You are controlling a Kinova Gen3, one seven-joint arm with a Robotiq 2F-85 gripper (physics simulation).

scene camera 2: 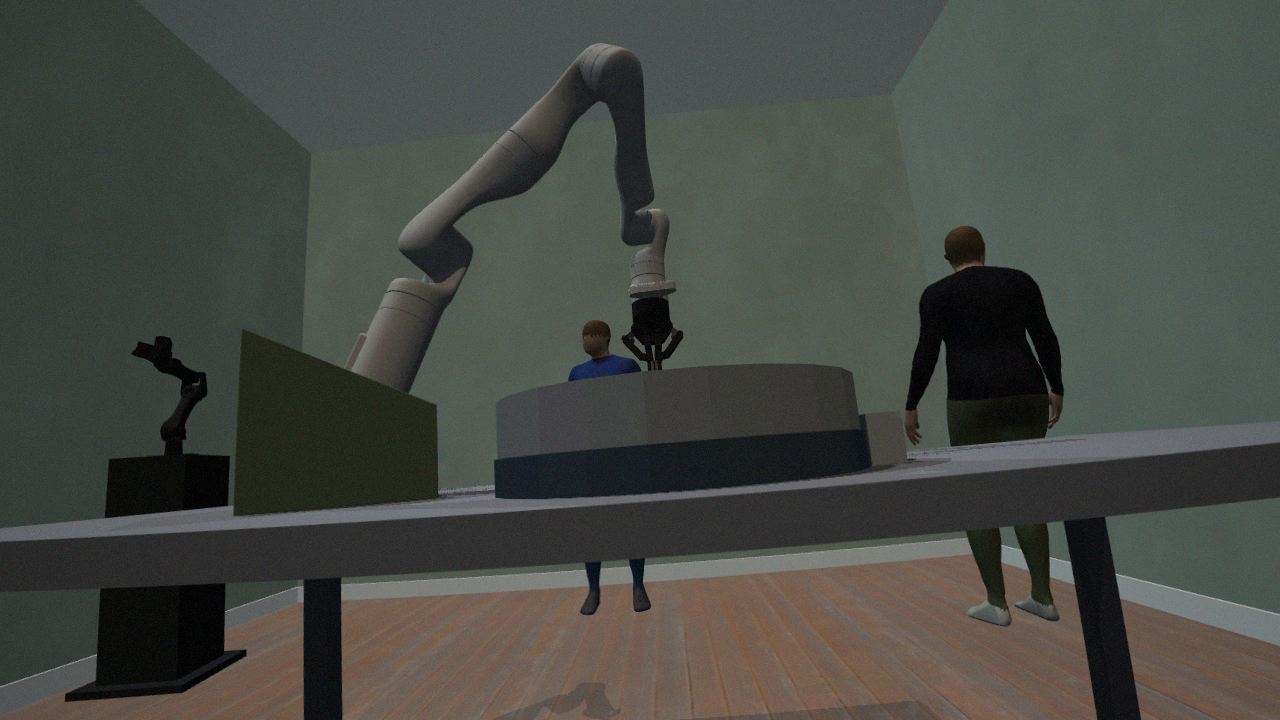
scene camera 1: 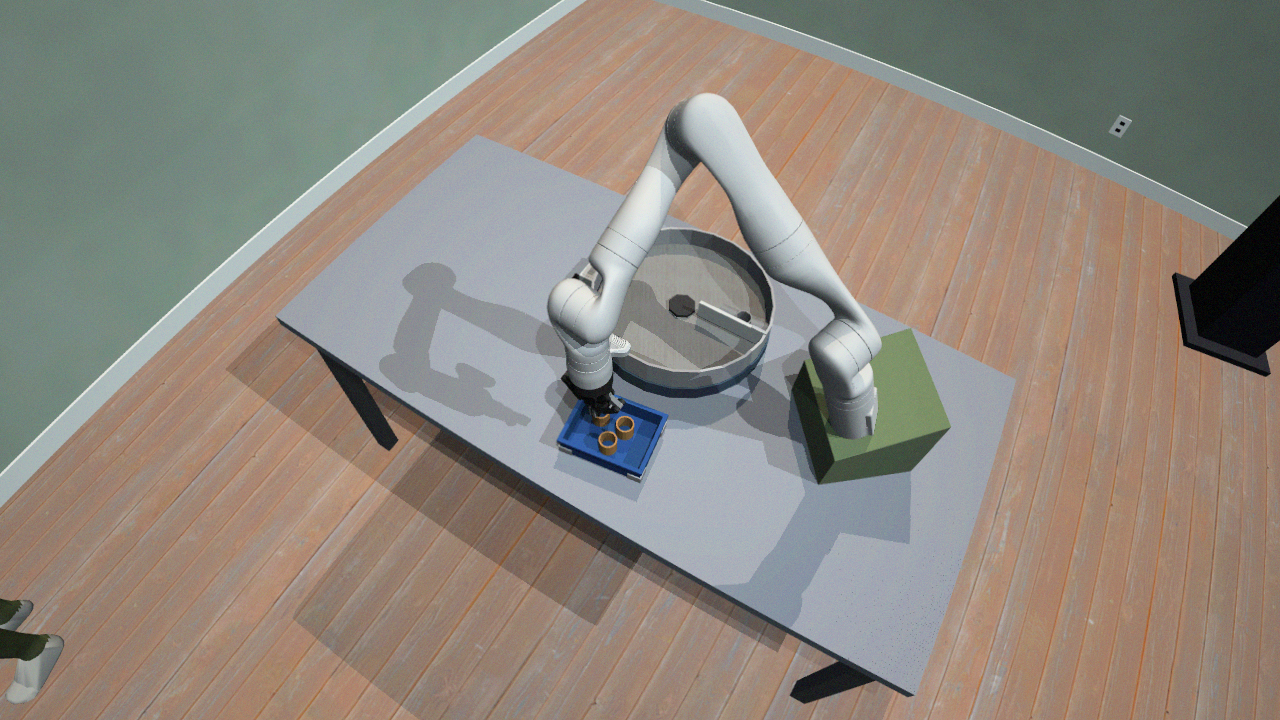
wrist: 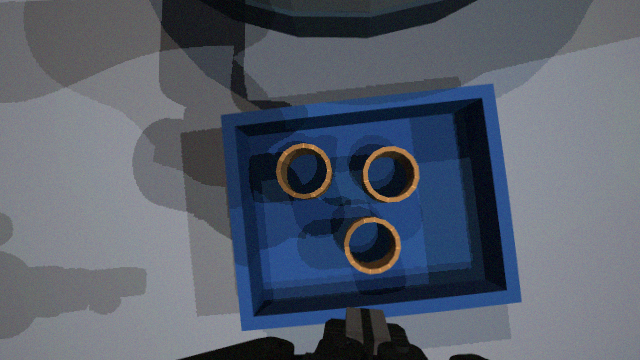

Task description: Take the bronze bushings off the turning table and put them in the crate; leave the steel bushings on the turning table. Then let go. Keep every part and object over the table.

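Places are measured from the arm's base along level axes (x ahead, y down, z left), in metres.
Pixels of known places: gripper, fingertip midpoint: (scene camera 1: 595, 412) (wrist: 362, 334); arm's base, link origin: (scene camera 2: 370, 403) (scene camera 1: 853, 418).
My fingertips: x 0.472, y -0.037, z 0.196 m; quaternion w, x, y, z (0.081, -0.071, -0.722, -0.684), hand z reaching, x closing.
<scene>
For each thing: its top centre in the pictures, then the offset to it from my fingertips. "spot": a spot on its surface instead.
- blue crate, top centre: (wrist: 368, 207) (scene camera 1: 613, 427) dx -0.017, dy +0.130, dz -0.045 m
- pale upright divider, surface spot: (scene camera 1: 731, 320) spot: dx -0.169, dy +0.085, dz -0.370 m
- small dark round thing, top centre: (scene camera 1: 743, 317) dx -0.193, dy +0.089, dz -0.393 m
- dark hub, top centre: (scene camera 1: 682, 304) dx -0.047, dy +0.119, dz -0.395 m
Three bronze bushings stand upright and apart in the blue crate (scene camera 1: 646, 444) (wrist: 504, 200): a left one (wrist: 283, 172), a right one (wrist: 411, 175) and a near one (wrist: 393, 247) in the wrist view. My gripper (scene camera 1: 608, 408) (scene camera 2: 655, 365) (wrist: 362, 334) is shut with nothing between its fingertips. It points down above the crate; the bushings stand apart from it. The turning table (scene camera 1: 698, 377) (scene camera 2: 680, 411) (wrist: 330, 27) is a grey walled disc beside the crate. The arm hides part of it in scene camera 1. No bushing can be made out for certain on its visible part.
A pale upright divider (scene camera 1: 731, 320) crosses part of the turning table, with a small dark round thing (scene camera 1: 743, 317) beside it. A dark hub (scene camera 1: 681, 306) is at its middle. The arm's base stands on a green block (scene camera 1: 899, 394) (scene camera 2: 331, 438). People stand beyond the table in scene camera 2.
</scene>
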